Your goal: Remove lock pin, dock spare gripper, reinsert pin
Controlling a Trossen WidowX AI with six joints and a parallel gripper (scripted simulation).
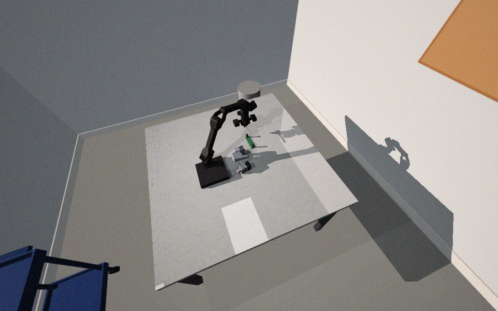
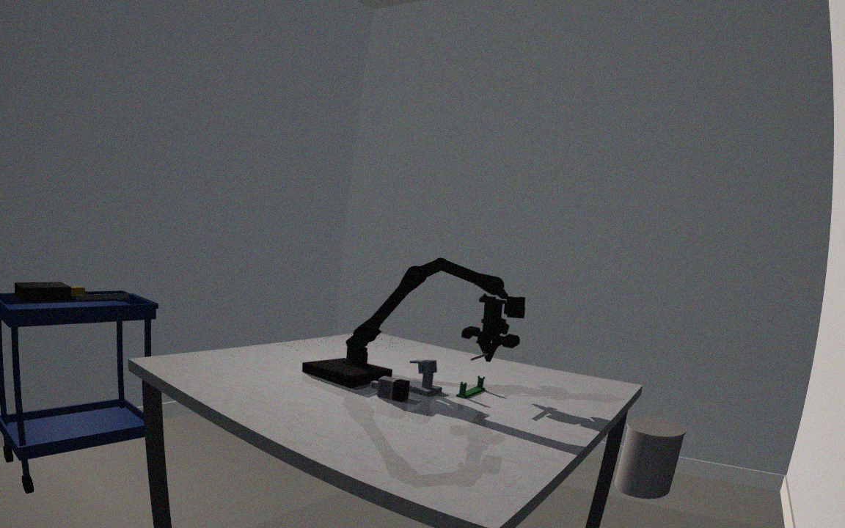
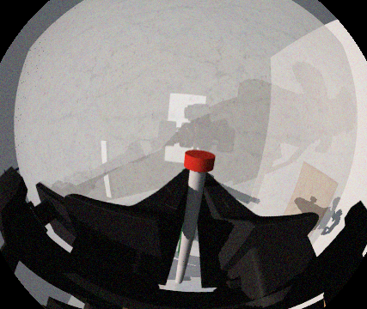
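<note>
My gripper tip is now 10 cm to the left of the green rack and 6 cm above it. Also, from my gripper tip: mount: 20 cm to the right, 11 cm behind, 4 cm below; then spare gripper: 34 cm to the right, 14 cm behind, 6 cm below.
</note>
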